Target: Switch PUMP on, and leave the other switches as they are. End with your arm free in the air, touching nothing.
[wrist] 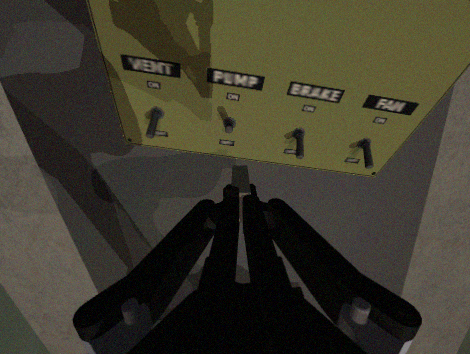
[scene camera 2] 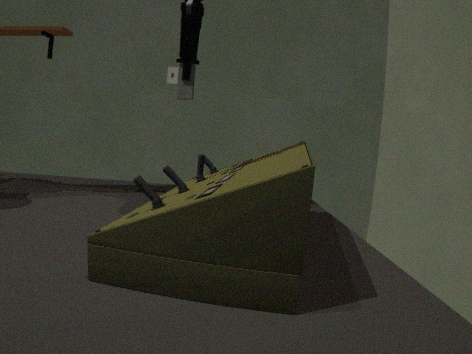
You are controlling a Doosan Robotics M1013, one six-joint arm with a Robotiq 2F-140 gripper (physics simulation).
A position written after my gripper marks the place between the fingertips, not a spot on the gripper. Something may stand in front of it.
In view: my gripper (wrist: 239, 177) and a yellow sloped switch panel (wrist: 342, 81).
